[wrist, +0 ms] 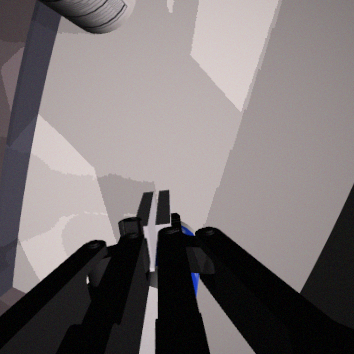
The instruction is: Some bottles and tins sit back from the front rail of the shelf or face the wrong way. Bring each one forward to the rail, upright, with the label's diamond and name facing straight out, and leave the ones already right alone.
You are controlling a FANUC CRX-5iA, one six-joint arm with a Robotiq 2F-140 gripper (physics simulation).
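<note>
My gripper is shut, its two finger pads almost touching with no tin between them. A blue-labelled tin or bottle shows in slivers behind and beside the fingers at the lower middle. The fingers hide most of it, so its label's diamond and name cannot be read, and whether the fingers touch it is unclear. A pale, ribbed cylindrical container shows in part at the top left, well away from the gripper, with thin dark lines around it.
The pale shelf surface runs under the gripper, with patches of light and shadow. A blue-grey strip, which looks like the rail, runs down the left side. A dark area lies at the lower right edge.
</note>
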